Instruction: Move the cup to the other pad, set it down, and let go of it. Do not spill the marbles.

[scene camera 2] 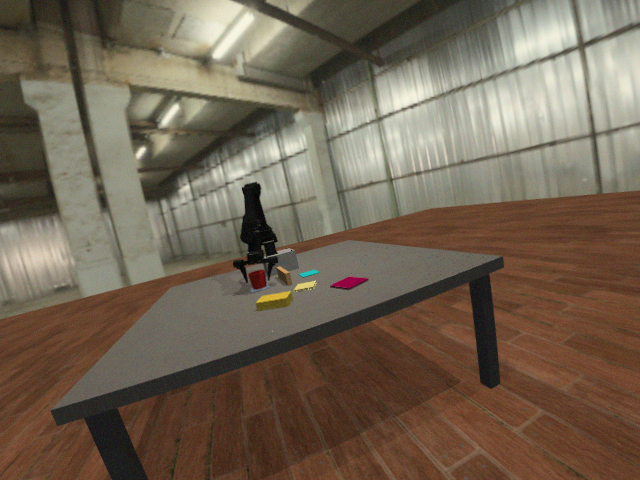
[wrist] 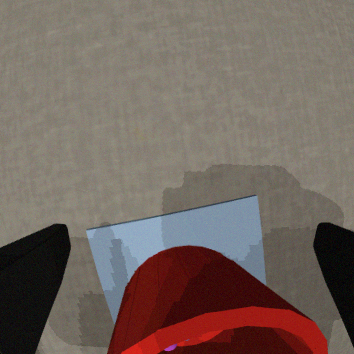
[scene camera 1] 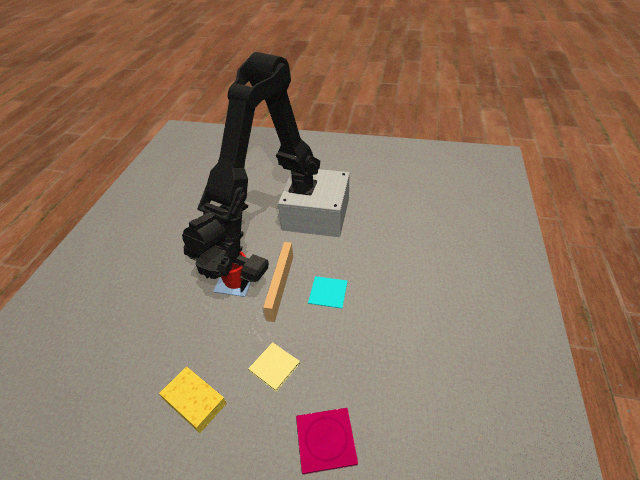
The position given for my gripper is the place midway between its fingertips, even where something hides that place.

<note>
My gripper (scene camera 1: 225, 284) is open and holds nothing. Also in view: a red cup (wrist: 187, 291).
My gripper also shows in the wrist view (wrist: 195, 238).
</note>
